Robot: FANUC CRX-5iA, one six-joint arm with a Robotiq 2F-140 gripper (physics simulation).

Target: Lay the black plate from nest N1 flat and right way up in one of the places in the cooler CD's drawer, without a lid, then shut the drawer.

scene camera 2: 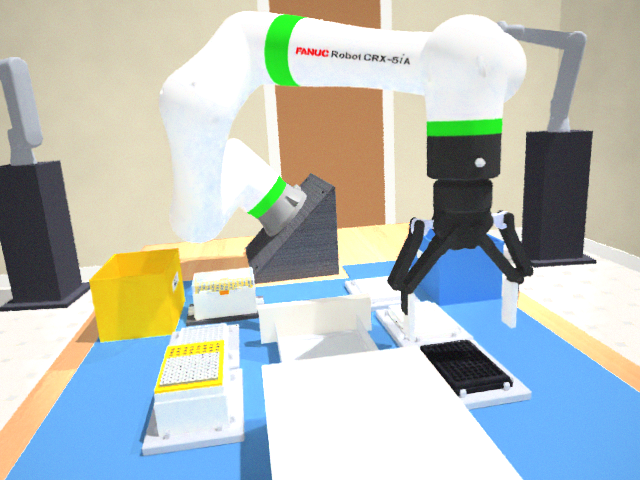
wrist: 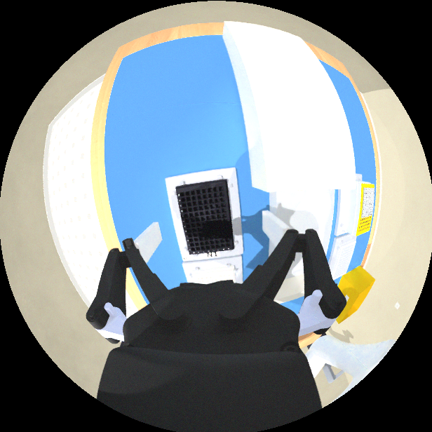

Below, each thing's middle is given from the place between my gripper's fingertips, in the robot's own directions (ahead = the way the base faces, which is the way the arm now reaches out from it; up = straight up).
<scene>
The black plate (scene camera 2: 462, 365) is 60 mm below my hand, 10 mm to the left of it and 10 mm behind it. The rest, counted from my hand: white lid-like piece (scene camera 2: 377, 287) (360 mm behind, 60 mm to the right, 60 mm below); yellow-topped rack (scene camera 2: 192, 394) (370 mm to the right, 40 mm ahead, 30 mm below); drawer (scene camera 2: 317, 328) (190 mm to the right, 70 mm behind, 40 mm below).
</scene>
